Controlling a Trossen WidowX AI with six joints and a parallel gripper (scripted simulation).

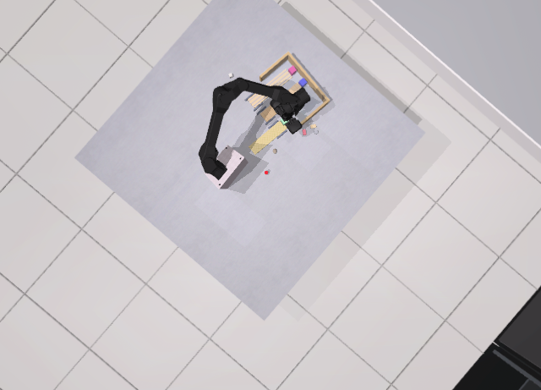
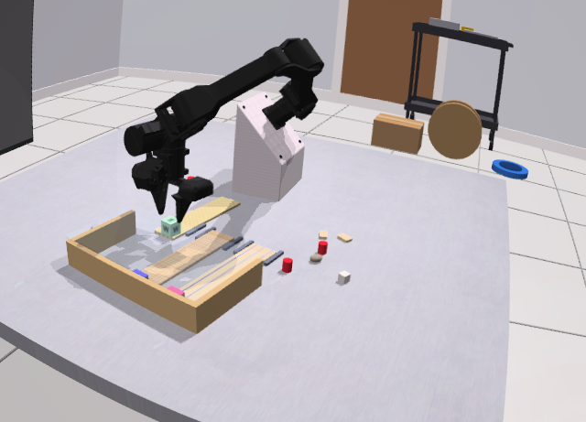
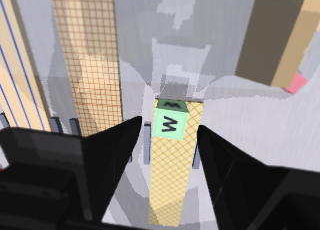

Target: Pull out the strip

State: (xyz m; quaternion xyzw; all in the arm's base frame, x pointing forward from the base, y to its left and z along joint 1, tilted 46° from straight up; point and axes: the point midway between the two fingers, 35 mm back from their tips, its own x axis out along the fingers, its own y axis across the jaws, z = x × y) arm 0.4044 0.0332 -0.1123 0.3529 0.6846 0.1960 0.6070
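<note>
Right now my gripper tip is 11 cm past the lattice strip, 4 cm above it and 1 cm to the right of it.
</note>
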